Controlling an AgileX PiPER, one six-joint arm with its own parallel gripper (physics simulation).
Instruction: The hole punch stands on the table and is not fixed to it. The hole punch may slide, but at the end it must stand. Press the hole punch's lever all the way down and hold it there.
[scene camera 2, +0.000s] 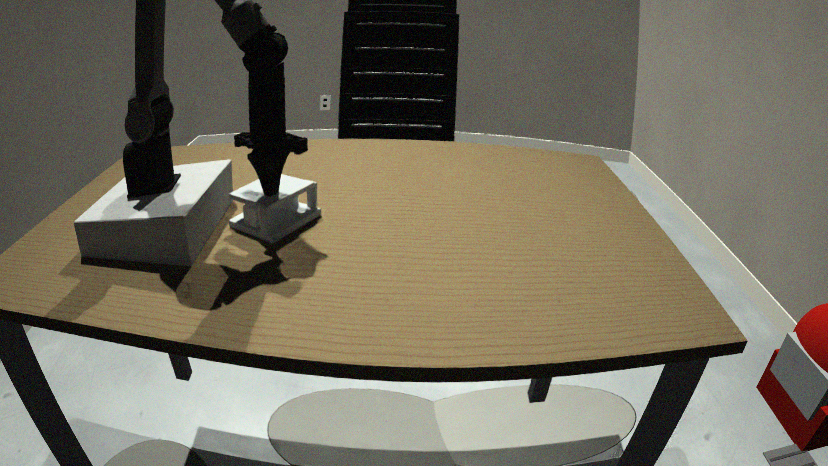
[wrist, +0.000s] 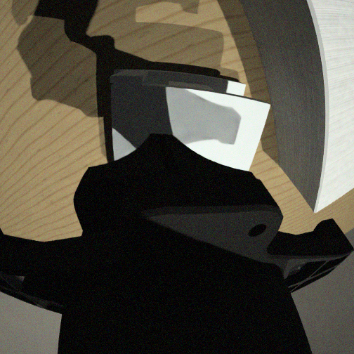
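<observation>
The white hole punch (scene camera 2: 272, 214) (wrist: 210, 117) stands upright on the table (scene camera 2: 492, 248), at the left beside the white block. Its lever (scene camera 2: 298, 185) (wrist: 250, 125) is the flat plate on top; it lies close over the punch body at its near left end, and a gap shows under it at the right. My gripper (scene camera 2: 270, 193) is shut and points straight down, with its fingertips on the lever's top, towards its near edge. In the wrist view the dark fingers hide the contact and part of the lever.
A large white block (scene camera 2: 133, 240) (wrist: 340, 100) carries the arm's base, just left of the hole punch. A black slatted piece (scene camera 2: 398, 75) stands behind the table. A red object (scene camera 2: 814, 341) is at the far right, beyond the table's edge.
</observation>
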